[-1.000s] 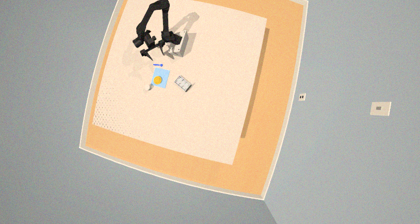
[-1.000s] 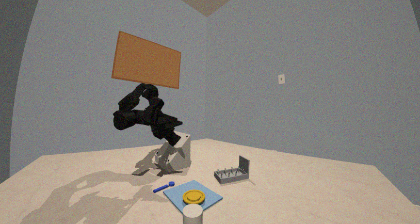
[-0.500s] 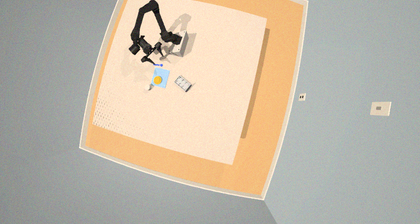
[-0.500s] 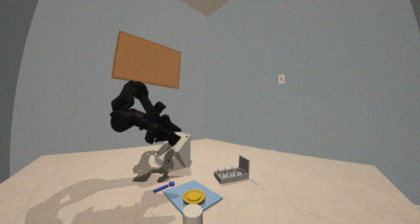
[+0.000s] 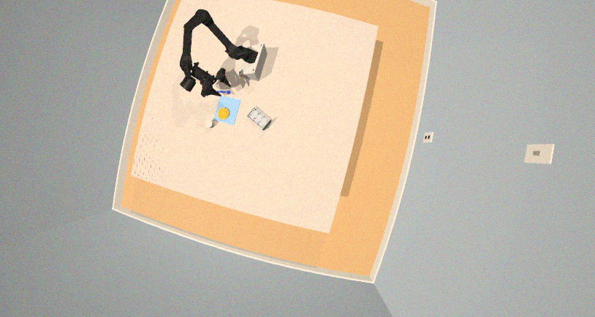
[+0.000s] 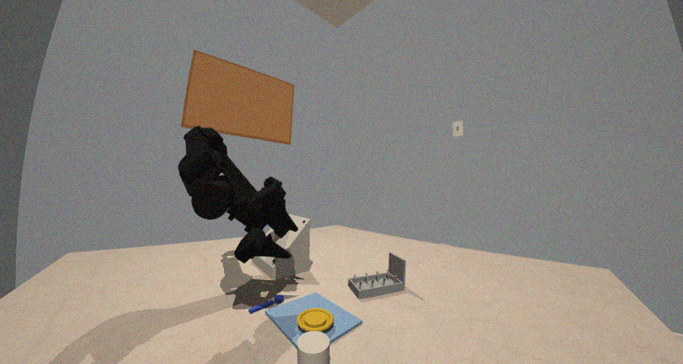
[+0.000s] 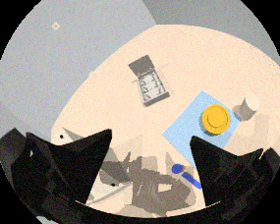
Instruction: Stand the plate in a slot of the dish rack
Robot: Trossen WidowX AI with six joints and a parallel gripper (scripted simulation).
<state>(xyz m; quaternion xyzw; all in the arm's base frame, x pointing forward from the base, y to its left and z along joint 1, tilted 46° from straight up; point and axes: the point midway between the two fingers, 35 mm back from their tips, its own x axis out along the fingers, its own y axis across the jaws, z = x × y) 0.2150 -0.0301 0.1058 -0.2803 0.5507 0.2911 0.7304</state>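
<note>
My gripper tip is 12 cm above the yellow plate, 11 cm short of it and 1 cm to the left of it. Round my gripper tip: blue spoon (13 cm below, 5 cm to the right, 1 cm behind); grey dish rack (20 cm to the left, 11 cm below, 7 cm ahead); white cup (19 cm ahead, 11 cm below, 6 cm to the right).
</note>
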